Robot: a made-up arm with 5 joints.
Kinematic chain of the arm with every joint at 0, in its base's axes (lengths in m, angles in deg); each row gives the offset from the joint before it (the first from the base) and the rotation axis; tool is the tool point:
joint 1: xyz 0 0 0.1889 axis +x
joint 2: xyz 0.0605 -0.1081 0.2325 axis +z
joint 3: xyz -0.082 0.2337 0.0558 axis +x
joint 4: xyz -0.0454 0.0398 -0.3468 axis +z
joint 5: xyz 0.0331 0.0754 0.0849 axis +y
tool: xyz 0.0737 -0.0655 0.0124
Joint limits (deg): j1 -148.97..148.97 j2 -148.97..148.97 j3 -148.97..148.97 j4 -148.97..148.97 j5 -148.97..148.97
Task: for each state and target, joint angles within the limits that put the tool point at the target. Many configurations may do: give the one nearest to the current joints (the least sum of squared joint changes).
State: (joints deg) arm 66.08 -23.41 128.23 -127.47 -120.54
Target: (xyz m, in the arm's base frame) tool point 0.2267 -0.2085 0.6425
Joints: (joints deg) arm 56.69 -39.82 118.04 -128.47 -119.39
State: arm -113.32 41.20 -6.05 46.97 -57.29
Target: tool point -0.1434 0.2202 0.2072
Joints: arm -148.97 77.71 -32.30 68.03 -95.30
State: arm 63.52 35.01 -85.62 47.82 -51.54
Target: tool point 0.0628 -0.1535 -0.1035
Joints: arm 113.87 75.57 -113.98 64.25 -19.46
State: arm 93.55 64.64 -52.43 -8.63 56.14
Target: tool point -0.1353 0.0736 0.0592
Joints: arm 104.73 84.47 -16.49 1.93 67.26
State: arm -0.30 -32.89 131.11 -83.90 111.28
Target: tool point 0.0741 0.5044 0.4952
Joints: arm -6.67 -12.96 100.24 -85.20 105.20
